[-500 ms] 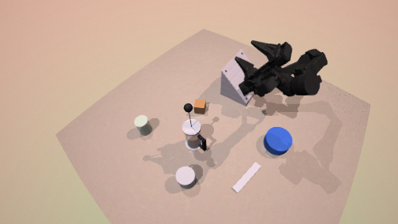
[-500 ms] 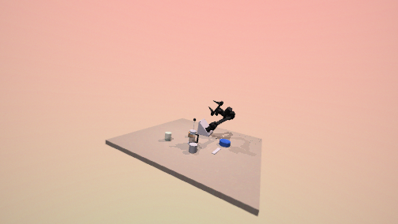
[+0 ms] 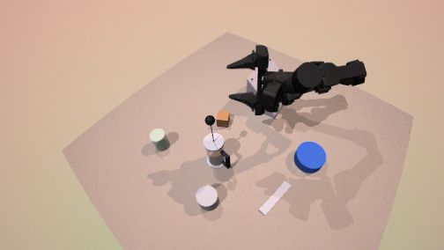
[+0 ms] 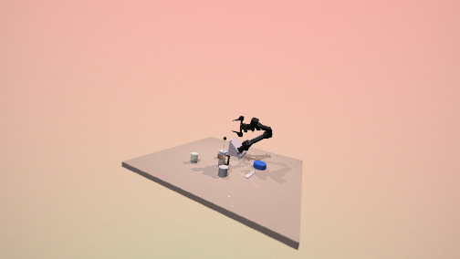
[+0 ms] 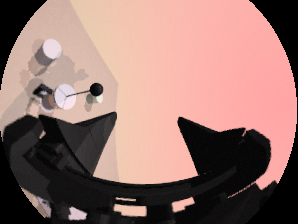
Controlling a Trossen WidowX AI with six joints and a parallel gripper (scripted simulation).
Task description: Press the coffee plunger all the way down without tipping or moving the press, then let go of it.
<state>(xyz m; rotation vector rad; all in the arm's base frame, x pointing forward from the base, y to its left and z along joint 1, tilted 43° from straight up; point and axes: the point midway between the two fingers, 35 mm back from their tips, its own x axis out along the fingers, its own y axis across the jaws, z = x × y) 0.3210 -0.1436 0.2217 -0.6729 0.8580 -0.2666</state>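
Right now my gripper tip is 70 mm short of the coffee press and 240 mm above it. Also, from my gripper tip: white flat strip 30 mm ahead, 260 mm to the left, 360 mm below; pale green cylinder 180 mm ahead, 230 mm to the right, 330 mm below.
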